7 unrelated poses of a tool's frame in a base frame.
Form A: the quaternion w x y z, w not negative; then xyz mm.
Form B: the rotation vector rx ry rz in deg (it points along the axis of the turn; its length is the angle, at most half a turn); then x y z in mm. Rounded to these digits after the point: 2 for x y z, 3 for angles.
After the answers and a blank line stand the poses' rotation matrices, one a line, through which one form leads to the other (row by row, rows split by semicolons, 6 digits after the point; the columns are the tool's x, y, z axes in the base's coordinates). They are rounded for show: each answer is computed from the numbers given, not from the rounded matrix.
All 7 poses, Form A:
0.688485 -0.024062 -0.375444 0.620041 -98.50 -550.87 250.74
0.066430 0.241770 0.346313 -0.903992 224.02 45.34 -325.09
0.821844 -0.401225 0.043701 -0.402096 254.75 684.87 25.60
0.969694 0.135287 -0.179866 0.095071 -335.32 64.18 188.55
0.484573 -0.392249 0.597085 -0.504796 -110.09 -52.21 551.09
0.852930 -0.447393 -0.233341 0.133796 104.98 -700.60 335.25
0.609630 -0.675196 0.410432 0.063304 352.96 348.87 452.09
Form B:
-3.085 -48.133 79.491 -98.50 -550.87 250.74
41.769 59.830 -156.177 224.02 45.34 -325.09
-48.918 5.328 -49.024 254.75 684.87 25.60
15.661 -20.822 11.006 -335.32 64.18 188.55
-54.720 83.296 -70.421 -110.09 -52.21 551.09
-53.939 -28.132 16.131 104.98 -700.60 335.25
-89.330 54.301 8.375 352.96 348.87 452.09

-0.050818 -0.835710 -0.546814; 0.871846 0.229940 -0.432449; 0.487136 -0.498714 0.716926
-0.874269 0.287561 -0.391105; 0.047352 -0.751309 -0.658250; -0.483127 -0.594007 0.643229
0.672818 0.625852 0.394493; -0.695988 0.354675 0.624345; 0.250831 -0.694633 0.674217
0.917219 -0.233047 -0.323106; 0.135713 0.945318 -0.296574; 0.374554 0.228174 0.898691
-0.222659 0.020809 0.974674; -0.957633 0.182643 -0.222666; -0.182651 -0.982959 -0.020740
0.855301 -0.019447 -0.517766; 0.437028 0.563876 0.700750; 0.278328 -0.825630 0.490783
0.655076 -0.631428 0.414938; -0.477060 0.080206 0.875203; -0.585908 -0.771275 -0.248688

